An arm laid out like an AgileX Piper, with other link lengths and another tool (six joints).
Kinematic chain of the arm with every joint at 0, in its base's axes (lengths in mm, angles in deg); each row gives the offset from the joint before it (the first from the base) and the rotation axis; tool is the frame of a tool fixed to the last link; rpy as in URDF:
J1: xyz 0 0 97.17 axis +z
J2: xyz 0 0 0 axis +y
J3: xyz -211.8 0 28.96 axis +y
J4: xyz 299.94 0 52.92 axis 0.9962 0 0.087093
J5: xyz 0 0 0 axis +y
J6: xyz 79.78 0 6.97 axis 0.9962 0 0.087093
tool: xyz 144.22 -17 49.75 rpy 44.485 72.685 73.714
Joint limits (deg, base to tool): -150..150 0..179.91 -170..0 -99.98..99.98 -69.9..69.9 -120..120
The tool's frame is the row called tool.
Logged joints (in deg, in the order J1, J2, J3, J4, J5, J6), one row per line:
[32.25, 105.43, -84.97, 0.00, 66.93, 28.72]
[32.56, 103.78, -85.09, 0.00, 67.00, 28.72]
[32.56, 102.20, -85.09, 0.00, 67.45, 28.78]
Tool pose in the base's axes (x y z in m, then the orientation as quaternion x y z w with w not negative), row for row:
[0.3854, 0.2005, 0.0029, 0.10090, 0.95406, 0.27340, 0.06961]
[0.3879, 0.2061, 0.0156, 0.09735, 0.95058, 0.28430, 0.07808]
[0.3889, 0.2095, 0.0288, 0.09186, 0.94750, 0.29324, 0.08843]
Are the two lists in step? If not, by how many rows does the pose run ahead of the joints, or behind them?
The pose runs 1 row behind the joints: the pose in row i belongs to the joints in row i - 1.
